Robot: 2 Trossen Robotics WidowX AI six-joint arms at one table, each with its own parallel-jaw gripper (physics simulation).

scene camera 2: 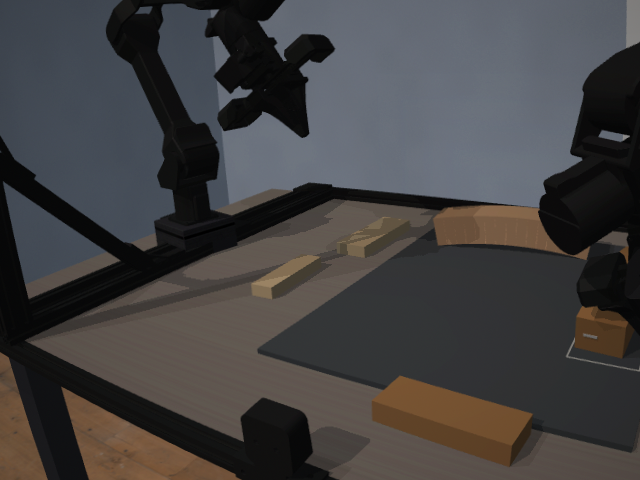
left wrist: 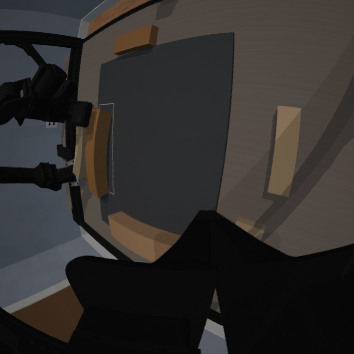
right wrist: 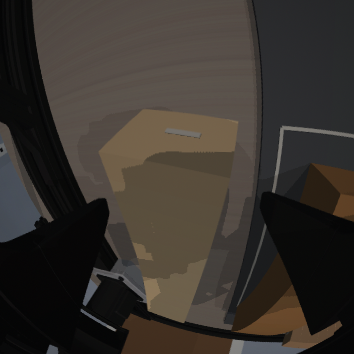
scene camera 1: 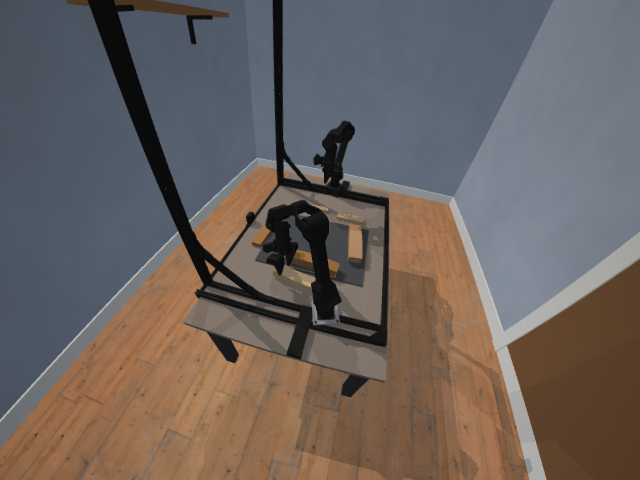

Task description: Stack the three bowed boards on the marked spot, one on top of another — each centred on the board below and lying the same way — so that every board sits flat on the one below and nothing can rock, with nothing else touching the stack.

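Frame: origin at the left arm's base, x ahead, y left, z up, level; millimetres.
Seen in the pictures: left gripper, fingertip midpoint: [scene camera 2: 305, 136] [left wrist: 205, 217] [scene camera 1: 324, 183]; right gripper, fingertip midpoint: [right wrist: 185, 203] [scene camera 1: 284, 270]; left arm's base, link origin: [scene camera 2: 193, 218] [scene camera 1: 334, 185]; right arm's base, link origin: [left wrist: 71, 173] [right wrist: 119, 286] [scene camera 1: 325, 311].
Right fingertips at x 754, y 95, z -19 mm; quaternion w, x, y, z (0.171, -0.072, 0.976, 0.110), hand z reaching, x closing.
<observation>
Pixels of each thing's top centre, then the offset from my right fingertips to it. Level surfaces: height alone.
- bowed orange-brown board, top centre: [right wrist: 283, 322] [left wrist: 88, 155] [scene camera 1: 313, 258] 105 mm back, 83 mm left, 24 mm up
- dark mat's, surface height: 27 mm down
- paler bowed board, top centre: [right wrist: 162, 290] [left wrist: 75, 142] [scene camera 1: 301, 276] 3 mm ahead, 84 mm left, 19 mm up
- third bowed board, top centre: [scene camera 2: 512, 211] [left wrist: 135, 243] [scene camera 1: 355, 237] 332 mm back, 205 mm left, 28 mm up
- brown block, top centre: [scene camera 2: 451, 407] [left wrist: 129, 39] [scene camera 1: 262, 234] 142 mm back, 224 mm right, 11 mm down
A bowed orange-brown board [scene camera 1: 316, 263] [left wrist: 97, 151] [right wrist: 326, 197] lies on the marked rectangle [left wrist: 112, 147] [right wrist: 277, 165] at the dark mat's [scene camera 1: 337, 243] [scene camera 2: 437, 310] near edge. A paler bowed board [scene camera 1: 295, 277] [right wrist: 168, 182] lies on the table just beside the mat. My right gripper [scene camera 1: 282, 264] [right wrist: 185, 203] is open and hangs over this pale board, its fingers on either side and clear of it. A third bowed board [scene camera 1: 355, 243] [scene camera 2: 490, 226] [left wrist: 135, 235] lies at the mat's right side. My left gripper [scene camera 1: 327, 177] [scene camera 2: 290, 119] [left wrist: 205, 217] is shut and empty, high at the back.
A brown block [scene camera 1: 261, 236] [scene camera 2: 451, 419] [left wrist: 135, 39] lies at the mat's left edge. Two small tan blocks [scene camera 2: 286, 276] [scene camera 2: 372, 236] lie on the table behind the mat; one also shows in the left wrist view [left wrist: 285, 151]. A black frame [scene camera 1: 385, 267] rims the table.
</observation>
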